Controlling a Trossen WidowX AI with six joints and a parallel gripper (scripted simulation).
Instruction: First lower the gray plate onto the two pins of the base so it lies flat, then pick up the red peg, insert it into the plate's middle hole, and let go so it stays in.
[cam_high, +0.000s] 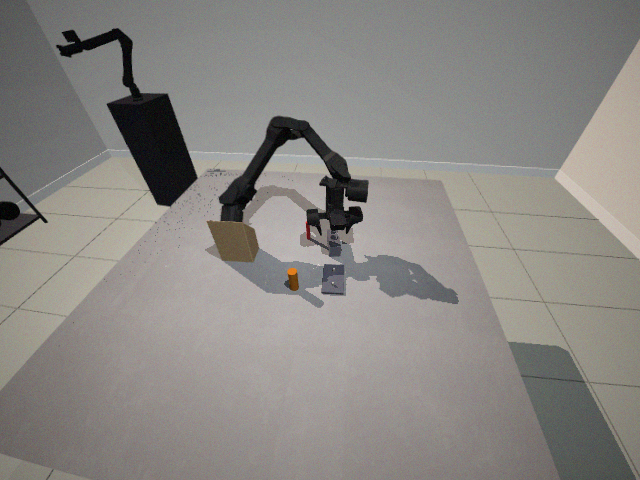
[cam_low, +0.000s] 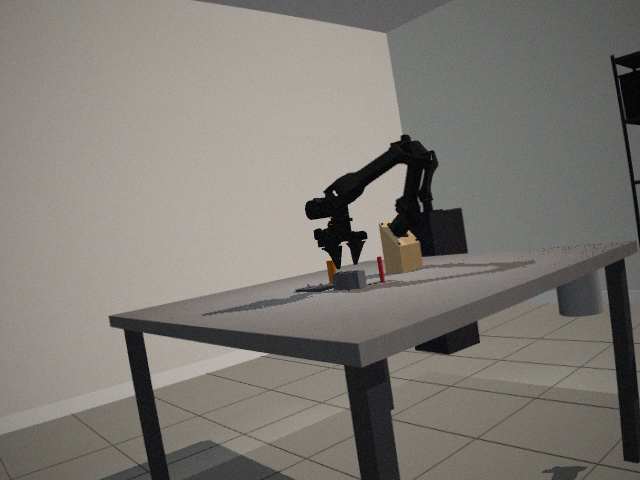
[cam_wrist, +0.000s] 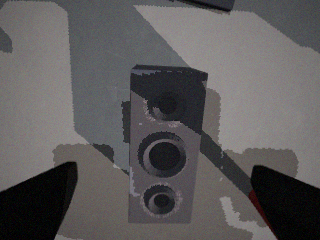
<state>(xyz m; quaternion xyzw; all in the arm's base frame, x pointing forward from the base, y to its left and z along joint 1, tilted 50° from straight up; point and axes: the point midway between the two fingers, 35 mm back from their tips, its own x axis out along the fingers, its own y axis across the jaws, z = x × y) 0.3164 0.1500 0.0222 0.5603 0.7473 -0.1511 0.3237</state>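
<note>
Right now the gray plate is 30 mm below my gripper tip. Round my gripper tip: orange cylinder: 90 mm behind, 210 mm to the right, 30 mm below; red peg: 110 mm behind, 30 mm to the left, 30 mm below.
</note>
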